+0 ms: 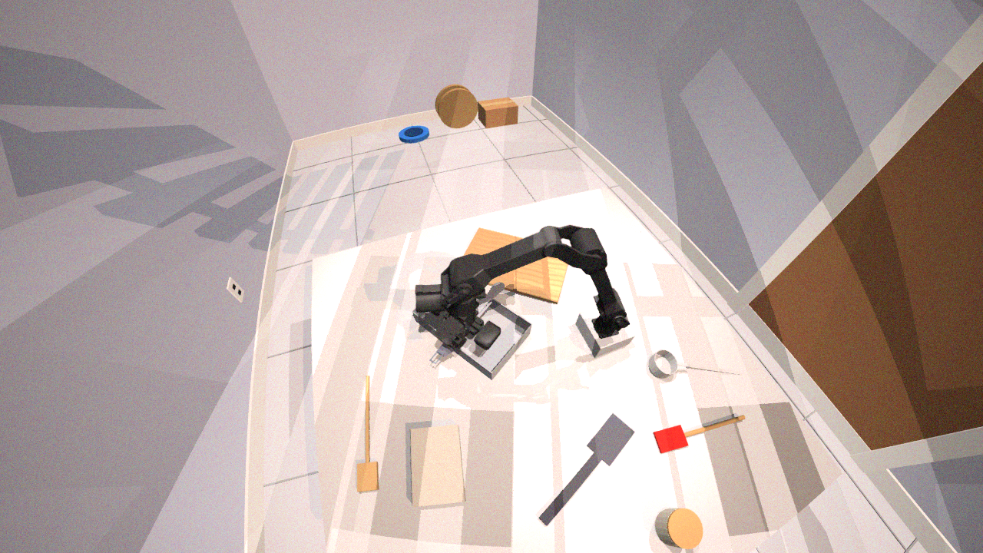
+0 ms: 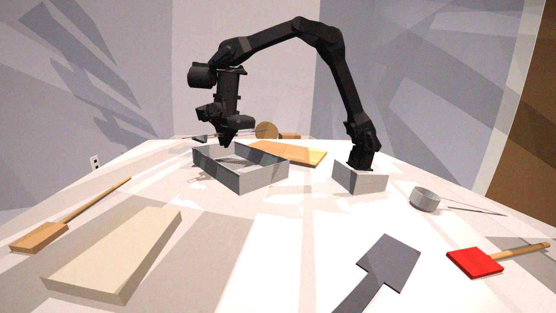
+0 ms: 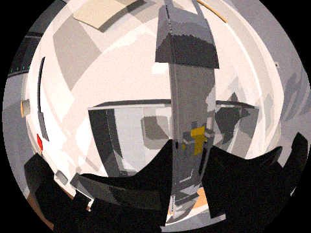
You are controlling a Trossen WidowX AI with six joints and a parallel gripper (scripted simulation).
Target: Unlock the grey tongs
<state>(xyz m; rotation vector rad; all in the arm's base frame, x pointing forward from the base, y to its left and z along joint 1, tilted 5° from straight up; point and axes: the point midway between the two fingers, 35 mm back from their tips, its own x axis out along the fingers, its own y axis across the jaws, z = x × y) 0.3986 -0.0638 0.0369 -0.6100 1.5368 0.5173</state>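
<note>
Now: gripper tip 280 mm to the left of the wooden board, 230 mm past it and 90 mm above it. Round my gripper tip: dark spatula (390 mm to the left, 230 mm behind, 90 mm below); grey roasting tin (70 mm to the right, 70 mm below, 30 mm behind); pale block (290 mm to the left, 130 mm ahead, 80 mm below).
</note>
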